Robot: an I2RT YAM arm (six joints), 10 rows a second.
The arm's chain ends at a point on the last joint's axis. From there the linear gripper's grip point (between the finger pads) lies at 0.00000 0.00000 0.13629 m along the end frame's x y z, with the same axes.
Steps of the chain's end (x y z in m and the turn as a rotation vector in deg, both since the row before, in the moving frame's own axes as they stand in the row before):
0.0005, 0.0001, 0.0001, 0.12, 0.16, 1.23
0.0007, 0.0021, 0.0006, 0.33, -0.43, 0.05
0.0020, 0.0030, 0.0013, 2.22, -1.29, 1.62
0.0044, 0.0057, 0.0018, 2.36, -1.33, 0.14
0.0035, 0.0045, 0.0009, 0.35, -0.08, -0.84
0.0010, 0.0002, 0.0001, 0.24, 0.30, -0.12
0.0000, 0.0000, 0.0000, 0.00, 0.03, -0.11
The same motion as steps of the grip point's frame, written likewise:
0.0009, -0.0002, 0.0001, 0.12, 0.16, 1.23
-0.0003, 0.0013, 0.0006, 0.33, -0.43, 0.05
-0.0010, -0.0023, 0.0012, 2.22, -1.29, 1.62
0.0012, 0.0001, 0.0016, 2.36, -1.33, 0.14
0.0033, 0.0037, 0.0009, 0.35, -0.08, -0.84
0.0017, -0.0004, 0.0001, 0.24, 0.30, -0.12
0.0001, 0.0000, 0.0000, 0.00, 0.03, -0.11

